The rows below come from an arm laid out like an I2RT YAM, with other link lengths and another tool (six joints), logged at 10 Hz.
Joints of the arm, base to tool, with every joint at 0 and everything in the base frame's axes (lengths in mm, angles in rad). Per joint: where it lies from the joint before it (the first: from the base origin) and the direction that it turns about. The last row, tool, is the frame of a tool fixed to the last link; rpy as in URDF.
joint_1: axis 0 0 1 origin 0.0 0.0 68.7
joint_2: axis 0 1 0 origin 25.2 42.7 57.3
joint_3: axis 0 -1 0 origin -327.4 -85.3 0.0
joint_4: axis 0 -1 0 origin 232.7 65.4 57.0
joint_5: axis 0 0 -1 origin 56.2 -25.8 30.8
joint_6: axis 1 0 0 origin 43.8 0.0 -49.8
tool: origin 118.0 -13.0 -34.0 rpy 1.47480 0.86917 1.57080
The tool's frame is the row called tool.
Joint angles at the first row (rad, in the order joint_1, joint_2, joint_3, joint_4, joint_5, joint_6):
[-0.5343, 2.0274, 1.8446, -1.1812, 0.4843, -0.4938]
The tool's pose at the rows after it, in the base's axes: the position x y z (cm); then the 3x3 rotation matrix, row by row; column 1 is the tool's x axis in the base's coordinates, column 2 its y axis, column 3 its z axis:
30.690, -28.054, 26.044; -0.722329, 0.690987, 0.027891; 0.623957, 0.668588, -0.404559; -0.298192, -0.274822, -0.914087
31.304, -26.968, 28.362; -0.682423, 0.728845, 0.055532; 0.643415, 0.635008, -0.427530; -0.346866, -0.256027, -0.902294
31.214, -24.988, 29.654; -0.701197, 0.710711, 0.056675; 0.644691, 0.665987, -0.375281; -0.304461, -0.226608, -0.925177
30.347, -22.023, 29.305; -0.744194, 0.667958, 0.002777; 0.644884, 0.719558, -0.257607; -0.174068, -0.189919, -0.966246
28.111, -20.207, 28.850; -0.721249, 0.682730, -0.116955; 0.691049, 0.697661, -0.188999; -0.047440, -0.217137, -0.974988
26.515, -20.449, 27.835; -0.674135, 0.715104, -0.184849; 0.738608, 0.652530, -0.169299; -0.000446, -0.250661, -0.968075
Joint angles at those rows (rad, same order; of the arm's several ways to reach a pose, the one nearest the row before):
[-0.5056, 2.0255, 1.9358, -1.2667, 0.4412, -0.4831]
[-0.4744, 2.0255, 2.0346, -1.3449, 0.4549, -0.4072]
[-0.4465, 2.0255, 2.1083, -1.4578, 0.4110, -0.3927]
[-0.4160, 2.0258, 2.1139, -1.5791, 0.3283, -0.3912]
[-0.4061, 2.0270, 2.0743, -1.6879, 0.3111, -0.3252]
[-0.4316, 2.0239, 2.0029, -1.6901, 0.3210, -0.2794]

